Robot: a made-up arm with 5 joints.
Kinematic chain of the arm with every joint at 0, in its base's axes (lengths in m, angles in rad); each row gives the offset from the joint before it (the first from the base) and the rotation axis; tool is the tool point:
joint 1: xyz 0 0 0.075 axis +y
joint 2: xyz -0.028 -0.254 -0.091 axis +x
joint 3: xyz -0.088 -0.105 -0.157 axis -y
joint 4: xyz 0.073 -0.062 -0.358 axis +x
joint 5: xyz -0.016 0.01 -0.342 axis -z
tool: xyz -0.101 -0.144 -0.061
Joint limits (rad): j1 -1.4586..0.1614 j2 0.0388..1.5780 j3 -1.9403..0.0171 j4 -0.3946..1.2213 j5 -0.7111..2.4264
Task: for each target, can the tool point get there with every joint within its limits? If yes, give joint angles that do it. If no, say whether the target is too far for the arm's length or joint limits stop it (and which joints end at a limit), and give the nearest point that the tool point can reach.
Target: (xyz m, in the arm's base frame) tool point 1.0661 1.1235 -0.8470
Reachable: no: too far | nearest point 0.5955 0.4662 -0.4400 | short by 0.905 m
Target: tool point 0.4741 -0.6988 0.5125
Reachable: no: joint limits stop it (at a limit: joint 1, joint 2, joint 3, joint 4, joint 5) | nearest point 0.9218 -0.6960 -0.0592 | short by 0.726 m
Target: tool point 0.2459 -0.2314 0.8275
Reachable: no: joint limits stop it (at a limit: joint 1, joint 2, joint 3, joint 4, joint 5) | nearest point -0.0406 0.2225 0.2715 | short by 0.773 m
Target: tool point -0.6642 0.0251 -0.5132
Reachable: yes | joints -0.4830 1.2192 -1.3401 0.6997 -0.1109
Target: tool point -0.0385 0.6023 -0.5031
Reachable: yes | joints -0.5094 1.4026 -0.2248 0.1594 -0.1164
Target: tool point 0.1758 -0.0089 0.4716
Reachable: no: joint limits stop it (at a limit: joint 1, joint 2, joint 3, joint 4, joint 5) | nearest point -0.0406 0.2225 0.2715 | short by 0.375 m
